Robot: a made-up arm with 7 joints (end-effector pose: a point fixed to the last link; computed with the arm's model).
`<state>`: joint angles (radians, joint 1 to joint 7).
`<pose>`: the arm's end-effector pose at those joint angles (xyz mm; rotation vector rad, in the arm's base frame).
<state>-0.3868 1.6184 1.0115 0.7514 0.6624 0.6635 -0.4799</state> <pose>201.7 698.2 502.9 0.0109 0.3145 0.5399</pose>
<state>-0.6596 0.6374 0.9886 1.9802 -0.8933 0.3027 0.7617</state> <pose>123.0 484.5 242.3 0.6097 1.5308 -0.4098</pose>
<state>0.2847 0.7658 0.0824 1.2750 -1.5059 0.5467 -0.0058</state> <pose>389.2 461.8 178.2 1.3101 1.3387 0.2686</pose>
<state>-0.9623 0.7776 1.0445 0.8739 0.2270 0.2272 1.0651</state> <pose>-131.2 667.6 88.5 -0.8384 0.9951 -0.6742</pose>
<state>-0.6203 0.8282 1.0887 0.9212 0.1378 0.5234 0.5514</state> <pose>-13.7 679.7 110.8 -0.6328 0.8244 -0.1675</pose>
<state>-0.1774 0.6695 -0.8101 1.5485 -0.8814 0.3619 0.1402</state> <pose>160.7 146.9 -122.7 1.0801 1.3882 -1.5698</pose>
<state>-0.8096 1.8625 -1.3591 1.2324 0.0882 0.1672 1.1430</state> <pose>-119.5 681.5 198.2 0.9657 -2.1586 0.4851</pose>
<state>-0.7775 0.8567 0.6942 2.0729 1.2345 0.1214 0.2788</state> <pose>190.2 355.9 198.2 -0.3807 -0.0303 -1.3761</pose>
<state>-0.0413 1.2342 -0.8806 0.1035 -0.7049 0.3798 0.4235</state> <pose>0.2 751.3 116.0 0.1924 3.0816 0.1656</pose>
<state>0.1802 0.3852 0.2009 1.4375 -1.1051 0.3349 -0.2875</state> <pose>383.5 341.7 92.5 0.9774 0.7765 -0.1128</pose>
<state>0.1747 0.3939 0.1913 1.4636 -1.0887 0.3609 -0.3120</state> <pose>382.4 338.0 99.0 0.9815 0.7501 -0.0812</pose>
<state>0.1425 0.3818 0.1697 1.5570 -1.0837 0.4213 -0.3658</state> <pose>374.5 315.1 110.6 0.9972 0.6823 -0.0173</pose>
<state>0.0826 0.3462 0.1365 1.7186 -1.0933 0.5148 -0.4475</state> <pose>355.4 273.3 128.2 1.0084 0.5719 0.0780</pose>
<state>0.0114 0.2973 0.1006 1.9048 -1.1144 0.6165 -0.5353</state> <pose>326.0 227.6 149.7 0.9940 0.4506 0.1852</pose>
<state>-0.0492 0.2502 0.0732 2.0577 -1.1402 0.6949 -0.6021</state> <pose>296.5 194.0 169.1 0.9612 0.3598 0.2754</pose>
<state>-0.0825 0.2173 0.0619 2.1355 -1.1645 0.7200 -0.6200</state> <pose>279.7 178.5 179.2 0.9408 0.3210 0.3089</pose>
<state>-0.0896 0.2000 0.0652 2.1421 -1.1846 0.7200 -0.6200</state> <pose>277.2 176.4 178.7 0.9399 0.3258 0.3212</pose>
